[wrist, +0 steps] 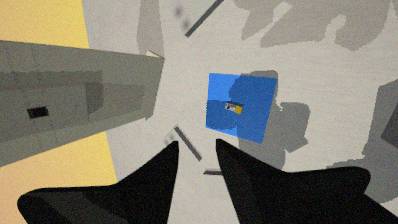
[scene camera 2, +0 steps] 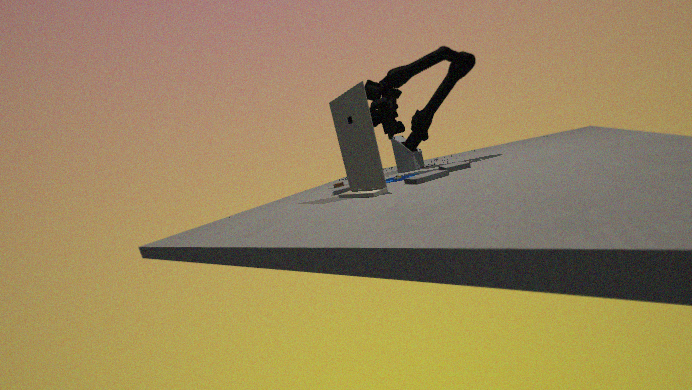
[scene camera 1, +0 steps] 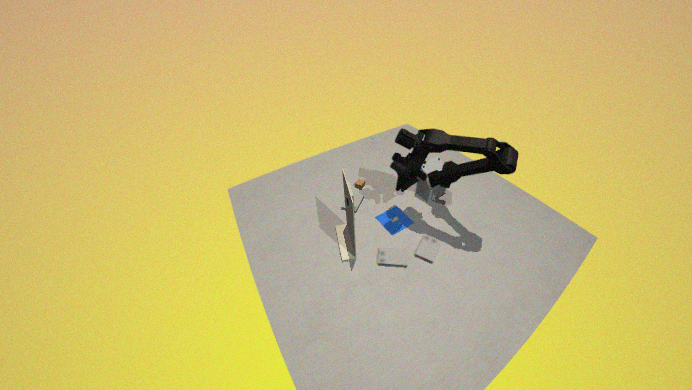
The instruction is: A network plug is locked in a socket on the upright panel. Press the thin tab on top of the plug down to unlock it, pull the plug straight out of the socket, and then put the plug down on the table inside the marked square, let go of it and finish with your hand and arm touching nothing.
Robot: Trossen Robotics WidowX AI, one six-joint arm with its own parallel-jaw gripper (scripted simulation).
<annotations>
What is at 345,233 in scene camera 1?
A grey panel.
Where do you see a grey panel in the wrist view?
63,94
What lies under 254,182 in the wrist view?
My gripper.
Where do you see a grey panel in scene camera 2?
350,111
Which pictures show my gripper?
The wrist view, scene camera 2 and scene camera 1: all of them.
</annotations>
